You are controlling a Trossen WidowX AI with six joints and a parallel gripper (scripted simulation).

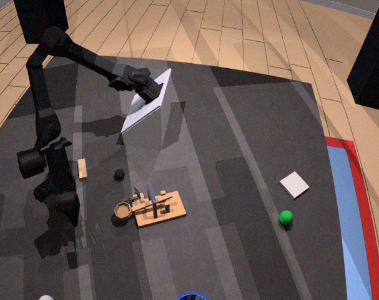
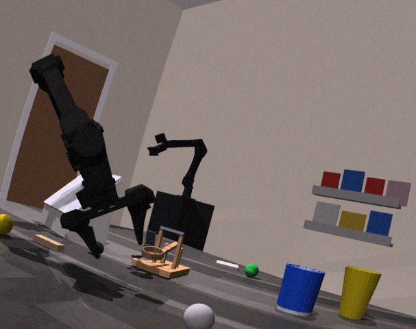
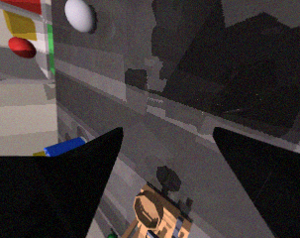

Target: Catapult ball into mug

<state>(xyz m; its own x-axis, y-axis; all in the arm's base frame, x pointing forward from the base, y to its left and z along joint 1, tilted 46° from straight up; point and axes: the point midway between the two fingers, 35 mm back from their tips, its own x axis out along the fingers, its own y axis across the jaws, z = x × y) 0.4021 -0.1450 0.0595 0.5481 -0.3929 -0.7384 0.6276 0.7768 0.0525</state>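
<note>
Now: gripper tip 200 mm to the right of the catapult upright frame, 100 mm past it and 30 mm below it. Also, from my gripper tip: wooden block 190 mm behind, 60 mm to the right, 50 mm below; then white ball 250 mm ahead, 30 mm below, 10 mm to the right; then black ball 200 mm behind, 70 mm to the left, 40 mm below.
</note>
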